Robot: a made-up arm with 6 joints.
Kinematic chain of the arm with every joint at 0, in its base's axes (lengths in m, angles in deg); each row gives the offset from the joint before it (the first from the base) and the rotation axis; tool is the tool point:
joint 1: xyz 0 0 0.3 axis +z
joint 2: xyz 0 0 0 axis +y
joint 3: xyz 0 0 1.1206 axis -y
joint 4: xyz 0 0 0 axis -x
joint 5: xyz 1.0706 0 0 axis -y
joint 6: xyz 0 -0.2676 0 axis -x
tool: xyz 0 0 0
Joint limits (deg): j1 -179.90..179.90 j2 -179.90..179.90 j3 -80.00..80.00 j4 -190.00..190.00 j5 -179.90..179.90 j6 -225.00..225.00
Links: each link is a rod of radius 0.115 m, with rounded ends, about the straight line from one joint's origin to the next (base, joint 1, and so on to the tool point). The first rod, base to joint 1, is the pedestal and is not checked.
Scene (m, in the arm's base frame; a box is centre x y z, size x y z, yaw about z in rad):
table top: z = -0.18
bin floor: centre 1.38 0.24 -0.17 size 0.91 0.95 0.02 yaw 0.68
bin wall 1: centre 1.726 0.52 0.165 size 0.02 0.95 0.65 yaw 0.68
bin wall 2: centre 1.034 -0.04 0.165 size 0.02 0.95 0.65 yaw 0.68
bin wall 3: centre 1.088 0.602 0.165 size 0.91 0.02 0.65 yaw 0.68
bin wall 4: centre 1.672 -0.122 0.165 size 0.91 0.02 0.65 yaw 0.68
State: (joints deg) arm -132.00 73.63 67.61 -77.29 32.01 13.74
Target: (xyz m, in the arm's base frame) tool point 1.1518 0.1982 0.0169
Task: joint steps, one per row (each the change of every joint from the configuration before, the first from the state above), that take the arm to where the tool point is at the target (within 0.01 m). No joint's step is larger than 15 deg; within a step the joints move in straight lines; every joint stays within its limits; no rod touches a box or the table.
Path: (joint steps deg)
1: 13.86 -6.15 -7.41 -2.67 0.00 0.00
2: 13.86 -6.15 -7.41 -2.67 0.00 0.00
3: 13.86 -6.15 -7.41 -2.67 0.00 0.00
4: 13.86 -6.15 -7.41 -2.66 0.00 0.00
5: 13.86 -6.15 -7.42 -2.67 0.00 0.00
6: 13.86 -6.16 -7.41 -2.67 0.00 0.00
7: 13.86 -6.15 -7.41 -2.67 0.00 0.00
8: 13.85 -6.15 -7.41 -2.67 0.00 0.00
9: 13.86 -6.15 -7.41 -2.67 0.00 0.00
10: 13.86 -6.15 -7.41 -2.67 0.00 0.00
11: 0.03 11.66 -1.48 0.12 0.00 0.00
12: 0.03 11.66 -1.48 0.12 0.00 0.00
13: 0.02 11.66 -1.48 0.12 0.00 0.00

